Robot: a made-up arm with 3 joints.
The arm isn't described. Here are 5 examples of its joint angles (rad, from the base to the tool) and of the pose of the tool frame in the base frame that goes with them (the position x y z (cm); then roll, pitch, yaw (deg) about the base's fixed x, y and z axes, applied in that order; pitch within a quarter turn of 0, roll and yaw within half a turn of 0).
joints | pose
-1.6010 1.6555 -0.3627 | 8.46 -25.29 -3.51 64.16 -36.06 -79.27
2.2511 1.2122 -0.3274 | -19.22 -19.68 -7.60 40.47 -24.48 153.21
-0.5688 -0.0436 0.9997 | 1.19 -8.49 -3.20 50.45 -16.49 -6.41
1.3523 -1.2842 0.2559 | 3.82 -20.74 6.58 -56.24 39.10 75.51
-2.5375 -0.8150 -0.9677 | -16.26 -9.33 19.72 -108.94 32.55 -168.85
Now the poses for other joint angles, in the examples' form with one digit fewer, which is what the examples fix.
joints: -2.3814 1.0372 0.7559
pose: 2.5 -33.4 6.1 99.1 -40.4 -134.5
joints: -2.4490 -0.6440 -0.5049
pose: -17.6 -7.7 8.9 -65.0 36.8 -140.7
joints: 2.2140 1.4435 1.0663
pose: -20.9 -25.4 16.7 151.8 -36.8 98.9
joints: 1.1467 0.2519 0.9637
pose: -20.0 -9.2 -0.7 63.3 -25.3 87.7
